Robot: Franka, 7 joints.
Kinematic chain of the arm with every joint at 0, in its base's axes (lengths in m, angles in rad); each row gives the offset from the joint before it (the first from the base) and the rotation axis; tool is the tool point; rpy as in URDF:
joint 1: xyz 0 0 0.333 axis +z
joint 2: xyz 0 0 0 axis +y
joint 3: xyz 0 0 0.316 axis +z
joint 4: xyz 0.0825 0 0 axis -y
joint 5: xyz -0.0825 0 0.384 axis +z
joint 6: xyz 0 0 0 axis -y
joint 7: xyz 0.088 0 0 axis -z
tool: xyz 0 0 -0.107 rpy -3.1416 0 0
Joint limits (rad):
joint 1: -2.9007..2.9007
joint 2: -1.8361..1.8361
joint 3: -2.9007..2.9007
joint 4: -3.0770..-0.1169
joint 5: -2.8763..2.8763
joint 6: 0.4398..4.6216
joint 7: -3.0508..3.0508
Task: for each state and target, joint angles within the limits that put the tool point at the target. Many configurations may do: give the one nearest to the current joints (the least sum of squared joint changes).
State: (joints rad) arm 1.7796 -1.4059 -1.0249 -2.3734 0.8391 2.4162 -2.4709
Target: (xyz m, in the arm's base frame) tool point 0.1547 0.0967 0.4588
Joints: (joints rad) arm 1.2070 -1.7207 -1.1934 -3.0245 0.5948 1.6688 -2.4709
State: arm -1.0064 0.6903 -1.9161 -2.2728 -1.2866 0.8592 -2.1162
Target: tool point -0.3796 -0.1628 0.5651
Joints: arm -0.9673 0.6673 -1.7455 -2.1758 -1.3260 0.9583 -2.1162
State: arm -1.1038 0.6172 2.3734 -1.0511 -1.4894 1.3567 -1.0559
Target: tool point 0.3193 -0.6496 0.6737
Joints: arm -1.5323 1.1821 2.1828 -0.6212 -1.6235 1.4583 -1.0559
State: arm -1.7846 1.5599 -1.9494 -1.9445 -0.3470 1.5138 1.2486
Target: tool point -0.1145 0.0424 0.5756
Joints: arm -1.7309 1.7670 -2.4492 -2.6294 -0.4400 1.1598 1.2486
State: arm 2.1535 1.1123 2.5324 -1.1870 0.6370 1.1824 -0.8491
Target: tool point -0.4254 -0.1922 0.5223
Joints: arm 2.2924 1.3019 1.7870 -1.7922 0.3505 1.0334 -0.8491
